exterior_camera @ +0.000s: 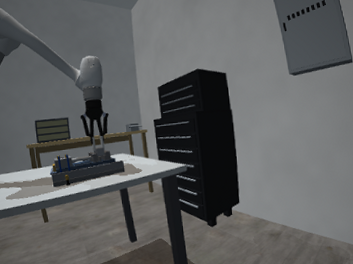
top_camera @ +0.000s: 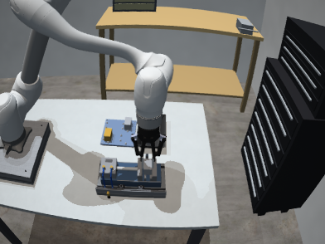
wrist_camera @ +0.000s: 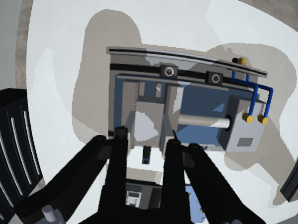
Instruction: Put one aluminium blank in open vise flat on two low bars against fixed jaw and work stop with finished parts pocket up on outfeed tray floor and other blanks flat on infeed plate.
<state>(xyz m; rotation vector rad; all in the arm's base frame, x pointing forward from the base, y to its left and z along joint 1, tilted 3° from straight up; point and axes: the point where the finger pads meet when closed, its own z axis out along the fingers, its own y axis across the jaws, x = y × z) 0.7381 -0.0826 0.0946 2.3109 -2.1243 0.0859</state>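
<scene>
Now: the aluminium blank 40 mm below my hand. The rest, counted from my hand: hose block: 170 mm behind, 60 mm below, 10 mm to the right; then vise: 100 mm below, 70 mm behind, 10 mm to the right; then work stop: 50 mm to the left, 50 mm below, 10 mm behind.
</scene>
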